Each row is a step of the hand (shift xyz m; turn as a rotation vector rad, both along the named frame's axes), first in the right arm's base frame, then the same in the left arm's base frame.
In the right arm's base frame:
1: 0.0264 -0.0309 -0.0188 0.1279 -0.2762 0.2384
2: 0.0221 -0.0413 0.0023 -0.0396 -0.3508 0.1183
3: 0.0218 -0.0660 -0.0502 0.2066 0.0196 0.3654
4: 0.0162 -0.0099 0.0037 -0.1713 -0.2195 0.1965
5: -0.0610 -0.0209 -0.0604 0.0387 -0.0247 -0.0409
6: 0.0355 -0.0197 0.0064 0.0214 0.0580 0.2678
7: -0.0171 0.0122 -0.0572 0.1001 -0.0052 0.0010
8: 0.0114 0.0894 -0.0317 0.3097 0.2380 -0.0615
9: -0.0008 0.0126 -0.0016 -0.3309 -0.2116 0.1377
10: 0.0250 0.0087 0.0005 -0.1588 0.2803 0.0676
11: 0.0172 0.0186 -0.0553 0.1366 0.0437 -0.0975
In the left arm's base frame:
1: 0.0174 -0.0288 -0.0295 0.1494 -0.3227 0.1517
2: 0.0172 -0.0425 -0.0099 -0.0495 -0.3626 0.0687
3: 0.0014 -0.0574 -0.0637 0.2895 -0.0607 0.2984
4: 0.0154 -0.0115 -0.0022 -0.1426 -0.2383 0.1975
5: -0.0757 -0.0054 -0.0452 0.0246 -0.0197 -0.0528
6: 0.0335 -0.0230 -0.0061 0.0919 0.0076 0.2589
7: -0.0289 0.0234 -0.0483 0.0961 -0.0124 -0.0256
8: 0.0135 0.0926 -0.0193 0.3107 0.2225 -0.1015
9: 0.0003 0.0127 0.0006 -0.3097 -0.2087 0.1837
10: 0.0252 0.0067 -0.0046 -0.1048 0.2743 0.1487
11: 0.0053 0.0269 -0.0543 0.1131 0.0506 -0.1214

